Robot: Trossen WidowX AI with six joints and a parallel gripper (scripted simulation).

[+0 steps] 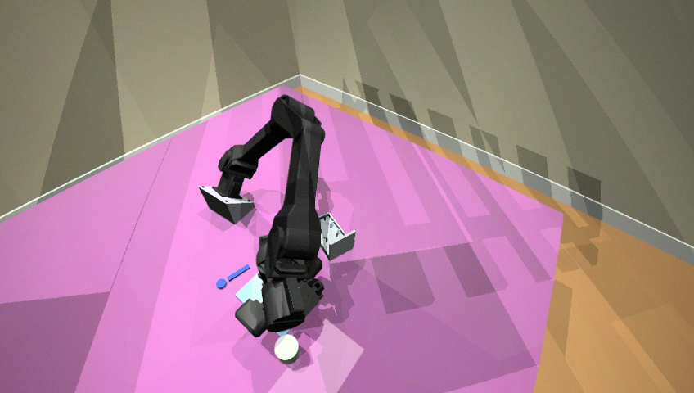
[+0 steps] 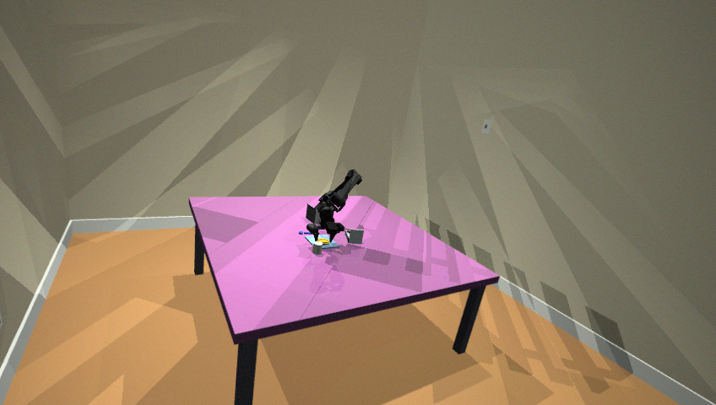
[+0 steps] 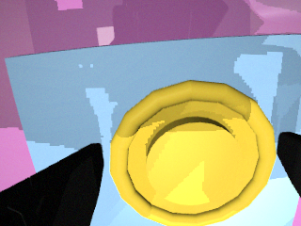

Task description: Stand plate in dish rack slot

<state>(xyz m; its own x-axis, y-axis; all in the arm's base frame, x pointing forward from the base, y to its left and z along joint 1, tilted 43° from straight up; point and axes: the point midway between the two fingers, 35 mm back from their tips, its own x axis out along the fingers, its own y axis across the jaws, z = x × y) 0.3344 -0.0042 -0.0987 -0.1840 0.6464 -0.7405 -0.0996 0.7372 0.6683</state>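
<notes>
My gripper tip is now 1 cm below the yellow plate. Also, from my gripper tip: light blue mat 3 cm behind, 1 cm below; then blue spoon 14 cm behind, 6 cm to the right, 1 cm below; then white cup 8 cm ahead, 6 cm to the right, 1 cm above.
</notes>
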